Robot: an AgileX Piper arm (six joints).
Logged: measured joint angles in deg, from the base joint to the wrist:
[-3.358, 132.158, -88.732, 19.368, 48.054, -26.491]
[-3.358, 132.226, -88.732, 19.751, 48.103, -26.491]
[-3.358, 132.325, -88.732, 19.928, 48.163, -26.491]
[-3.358, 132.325, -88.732, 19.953, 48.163, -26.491]
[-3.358, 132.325, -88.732, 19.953, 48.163, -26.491]
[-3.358, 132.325, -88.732, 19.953, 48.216, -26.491]
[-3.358, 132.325, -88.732, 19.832, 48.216, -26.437]
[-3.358, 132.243, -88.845, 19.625, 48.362, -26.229]
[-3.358, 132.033, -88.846, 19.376, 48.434, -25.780]
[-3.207, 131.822, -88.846, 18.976, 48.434, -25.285]
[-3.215, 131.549, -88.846, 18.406, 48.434, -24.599]
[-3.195, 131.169, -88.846, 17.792, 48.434, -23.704]
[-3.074, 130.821, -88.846, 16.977, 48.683, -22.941]
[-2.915, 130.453, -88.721, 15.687, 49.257, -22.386]
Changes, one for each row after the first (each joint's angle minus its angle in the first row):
[0.000, 0.068, 0.000, 0.383, 0.049, 0.000]
[0.000, 0.167, 0.000, 0.560, 0.109, 0.000]
[0.000, 0.167, 0.000, 0.585, 0.109, 0.000]
[0.000, 0.167, 0.000, 0.585, 0.109, 0.000]
[0.000, 0.167, 0.000, 0.585, 0.162, 0.000]
[0.000, 0.167, 0.000, 0.464, 0.162, 0.054]
[0.000, 0.085, -0.113, 0.257, 0.308, 0.262]
[0.000, -0.125, -0.114, 0.008, 0.380, 0.711]
[0.151, -0.336, -0.114, -0.392, 0.380, 1.206]
[0.143, -0.609, -0.114, -0.962, 0.380, 1.892]
[0.163, -0.989, -0.114, -1.576, 0.380, 2.787]
[0.284, -1.337, -0.114, -2.391, 0.629, 3.550]
[0.443, -1.705, 0.011, -3.681, 1.203, 4.105]

